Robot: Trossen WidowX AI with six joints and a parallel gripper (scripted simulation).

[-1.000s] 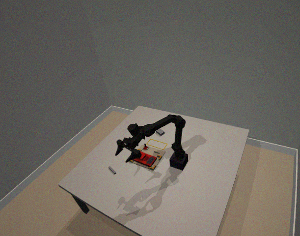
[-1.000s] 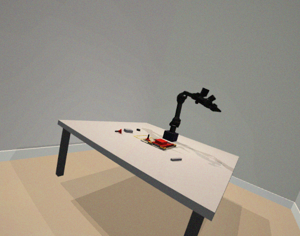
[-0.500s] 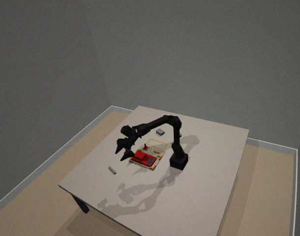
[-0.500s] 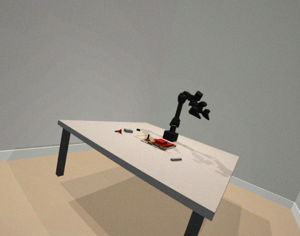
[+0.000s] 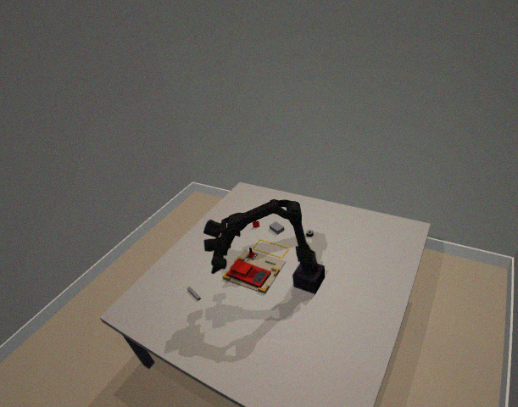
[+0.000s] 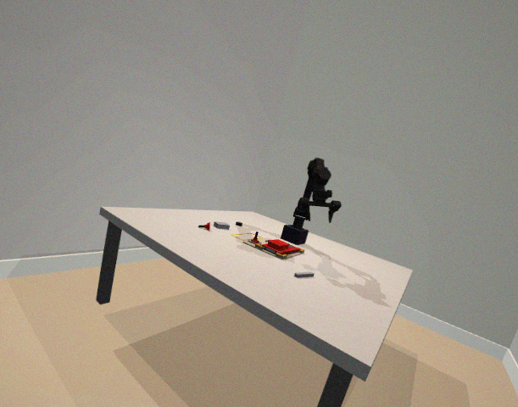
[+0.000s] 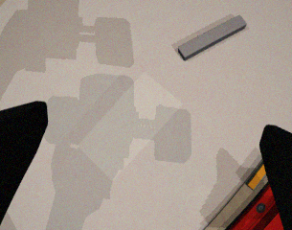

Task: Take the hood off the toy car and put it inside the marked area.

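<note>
Right now my gripper tip is 17 cm to the left of the hood, 17 cm above it and 1 cm short of it. From my gripper tip the other things lie so: grey bar (20 cm below, 13 cm ahead, 6 cm to the left).
</note>
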